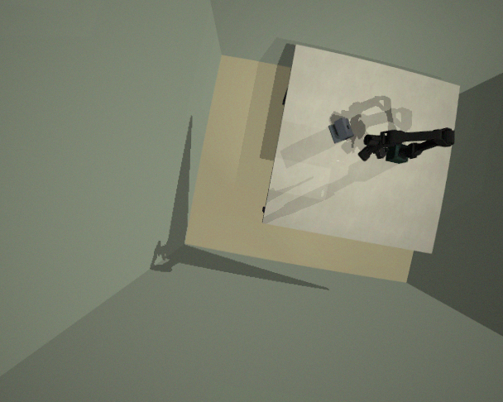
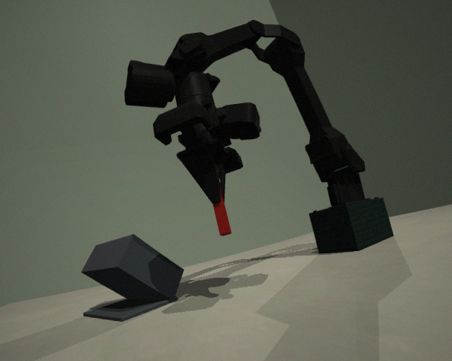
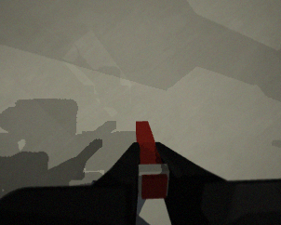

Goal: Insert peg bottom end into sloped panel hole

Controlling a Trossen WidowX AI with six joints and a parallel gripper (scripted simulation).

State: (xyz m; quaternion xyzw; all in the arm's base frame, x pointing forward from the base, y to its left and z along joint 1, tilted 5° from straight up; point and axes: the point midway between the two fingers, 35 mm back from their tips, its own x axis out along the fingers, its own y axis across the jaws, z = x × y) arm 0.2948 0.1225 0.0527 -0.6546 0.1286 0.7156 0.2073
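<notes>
Now: the grey sloped panel block 150 mm ahead of my gripper tip, 130 mm to the right of it and 70 mm below it. The rest, counted from my gripper tip: red peg 20 mm above; then flat grey plate 160 mm ahead, 120 mm to the right, 120 mm below.
</notes>
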